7 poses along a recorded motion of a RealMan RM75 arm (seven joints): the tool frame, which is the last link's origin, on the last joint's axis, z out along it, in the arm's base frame.
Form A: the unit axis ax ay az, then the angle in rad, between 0 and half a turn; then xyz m.
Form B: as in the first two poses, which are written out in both.
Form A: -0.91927 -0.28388 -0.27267 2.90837 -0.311 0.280 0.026
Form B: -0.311 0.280 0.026 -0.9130 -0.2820 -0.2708 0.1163
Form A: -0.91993 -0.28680 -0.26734 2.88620 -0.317 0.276 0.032
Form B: -0.317 0.276 0.032 -0.9124 -0.2845 -0.2652 0.1273
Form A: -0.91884 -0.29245 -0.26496 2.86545 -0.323 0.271 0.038
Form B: -0.323 0.271 0.038 -0.9101 -0.2897 -0.2624 0.1376
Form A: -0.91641 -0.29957 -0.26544 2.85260 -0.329 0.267 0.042
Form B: -0.329 0.267 0.042 -0.9069 -0.2964 -0.2627 0.1440
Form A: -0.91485 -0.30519 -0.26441 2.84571 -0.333 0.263 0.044
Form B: -0.333 0.263 0.044 -0.9049 -0.3019 -0.2615 0.1474
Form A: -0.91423 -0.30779 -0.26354 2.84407 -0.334 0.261 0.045
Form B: -0.334 0.261 0.045 -0.9041 -0.3044 -0.2606 0.1482
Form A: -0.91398 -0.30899 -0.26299 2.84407 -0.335 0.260 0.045
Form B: -0.335 0.260 0.045 -0.9039 -0.3056 -0.2601 0.1482
